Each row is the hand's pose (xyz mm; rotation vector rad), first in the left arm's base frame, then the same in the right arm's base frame.
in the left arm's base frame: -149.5 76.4 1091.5 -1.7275 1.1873 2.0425
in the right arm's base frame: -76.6 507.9 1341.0 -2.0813 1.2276 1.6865
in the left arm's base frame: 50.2 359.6 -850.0 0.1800 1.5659 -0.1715
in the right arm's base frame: 678.7 532.7 -480.6 0.0296 1.2548 -0.2009
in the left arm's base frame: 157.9 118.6 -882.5 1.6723 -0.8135 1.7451
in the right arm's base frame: 801.7 300.1 -441.7 1.3739 -0.7361 2.0808
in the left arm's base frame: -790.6 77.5 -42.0 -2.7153 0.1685 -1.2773
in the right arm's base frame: -351.0 292.9 86.3 -2.5809 -0.0550 -1.7159
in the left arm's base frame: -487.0 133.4 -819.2 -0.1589 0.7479 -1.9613
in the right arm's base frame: 167.2 266.1 -569.5 0.0170 0.3937 -1.9218
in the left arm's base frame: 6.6 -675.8 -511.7 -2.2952 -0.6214 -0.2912
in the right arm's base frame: 582.1 -444.7 -7.7 -2.3903 -0.8966 -0.5775
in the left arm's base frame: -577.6 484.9 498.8 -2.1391 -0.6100 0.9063
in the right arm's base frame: -326.6 789.4 592.9 -2.4283 -0.7863 0.6925
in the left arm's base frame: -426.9 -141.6 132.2 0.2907 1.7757 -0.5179
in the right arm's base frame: -46.3 133.7 390.4 0.1888 1.4441 -0.5297
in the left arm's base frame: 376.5 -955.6 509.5 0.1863 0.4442 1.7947
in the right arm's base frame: 643.5 -544.4 1107.8 -0.2034 0.3750 1.8095
